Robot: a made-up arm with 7 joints.
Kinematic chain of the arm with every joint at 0, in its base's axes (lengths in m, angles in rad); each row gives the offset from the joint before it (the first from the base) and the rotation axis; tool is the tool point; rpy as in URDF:
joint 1: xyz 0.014 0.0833 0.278 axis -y
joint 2: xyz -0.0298 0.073 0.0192 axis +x
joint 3: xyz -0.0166 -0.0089 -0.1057 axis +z
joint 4: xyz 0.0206 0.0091 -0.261 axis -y
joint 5: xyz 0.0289 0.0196 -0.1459 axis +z
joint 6: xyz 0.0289 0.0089 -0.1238 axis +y
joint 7: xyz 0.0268 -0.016 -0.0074 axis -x
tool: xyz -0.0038 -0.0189 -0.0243 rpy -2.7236 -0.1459 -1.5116
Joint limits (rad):
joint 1: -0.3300..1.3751
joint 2: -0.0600..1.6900
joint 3: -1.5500..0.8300
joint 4: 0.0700..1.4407
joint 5: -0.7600..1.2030
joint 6: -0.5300..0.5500
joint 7: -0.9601..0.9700
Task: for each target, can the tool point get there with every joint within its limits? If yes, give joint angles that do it. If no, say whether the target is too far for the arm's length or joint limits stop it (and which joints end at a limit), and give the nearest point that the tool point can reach.
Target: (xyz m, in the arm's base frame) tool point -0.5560 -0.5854 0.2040
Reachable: no: too far | nearest point -0.1510 -0.1972 0.0052 | short by 0.595 m
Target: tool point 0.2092 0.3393 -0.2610
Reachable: yes | joints 0.0745 0.0721 0.4343 0.5225 0.6360 -0.2529 -0.3692
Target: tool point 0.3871 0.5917 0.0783
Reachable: yes | joints 0.9052 1.2250 -1.3353 0.7316 0.7781 0.2137 -0.8064
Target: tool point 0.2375 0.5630 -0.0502
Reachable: yes | joints 0.1202 1.0552 -0.3544 0.7233 -0.4436 -0.1681 0.5993
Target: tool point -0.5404 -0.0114 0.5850
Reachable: no: joint limits stop it (at a limit: joint 1, joint 2, joint 3, joint 4, joint 6) | nearest point -0.2737 0.4349 0.4673 | short by 0.533 m
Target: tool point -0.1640 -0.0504 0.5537
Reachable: no: joint limits stop it (at a limit: joint 2, joint 3, joint 4, joint 6) | nearest point -0.1657 0.4307 0.5563 | short by 0.481 m
